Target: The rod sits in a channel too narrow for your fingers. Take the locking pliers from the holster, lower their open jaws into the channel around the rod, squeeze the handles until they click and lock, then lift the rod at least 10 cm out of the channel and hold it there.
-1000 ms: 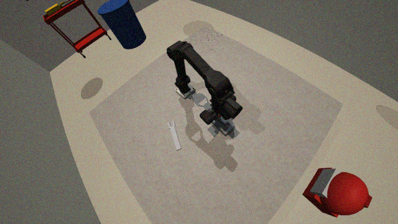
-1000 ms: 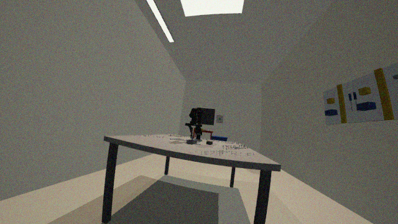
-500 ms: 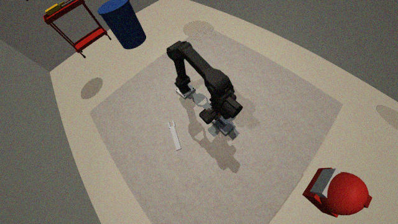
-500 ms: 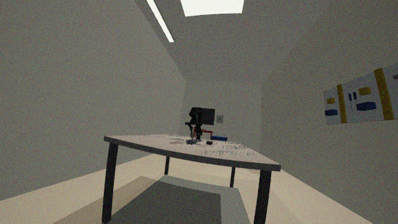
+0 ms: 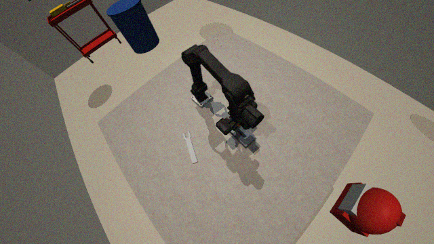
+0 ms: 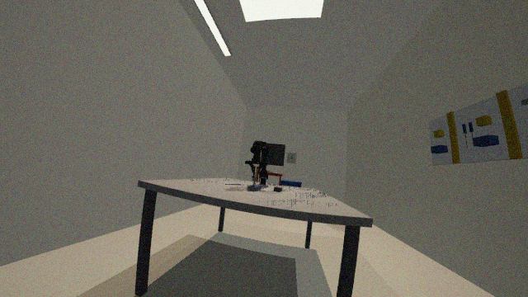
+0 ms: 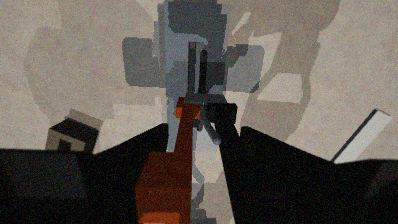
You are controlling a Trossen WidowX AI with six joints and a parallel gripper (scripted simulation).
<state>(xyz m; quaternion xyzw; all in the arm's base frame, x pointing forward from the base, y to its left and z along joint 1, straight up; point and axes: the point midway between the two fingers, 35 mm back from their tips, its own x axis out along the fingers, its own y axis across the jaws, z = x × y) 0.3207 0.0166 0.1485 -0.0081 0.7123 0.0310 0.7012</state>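
Right now my gripper tip is 120 mm above the grey channel block and 10 mm to the right of it. Also, from my gripper tip: orange handle: 10 mm to the left; then grey holster: 190 mm to the left, 130 mm below, 110 mm behind; then flat fork-ended bar: 240 mm to the right, 130 mm below, 130 mm behind.
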